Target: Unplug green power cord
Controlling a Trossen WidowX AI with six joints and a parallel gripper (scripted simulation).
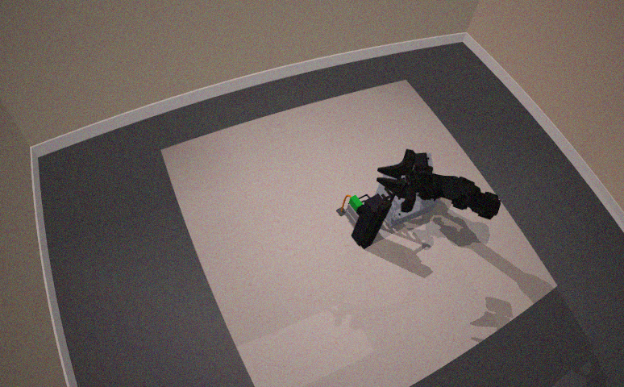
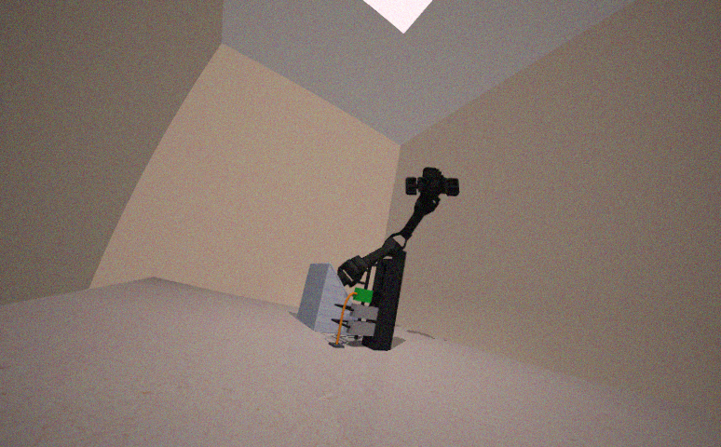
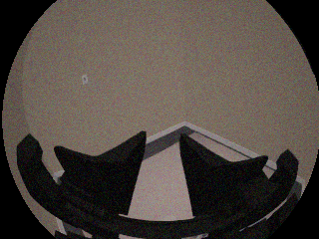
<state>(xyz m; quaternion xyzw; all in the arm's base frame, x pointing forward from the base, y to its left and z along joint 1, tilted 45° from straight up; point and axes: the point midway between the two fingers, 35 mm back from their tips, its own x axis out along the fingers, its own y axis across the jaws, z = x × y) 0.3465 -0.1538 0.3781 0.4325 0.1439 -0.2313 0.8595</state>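
Now: the green plug 9 cm behind my gripper tip, 12 cm to the right of it and 40 cm below it.
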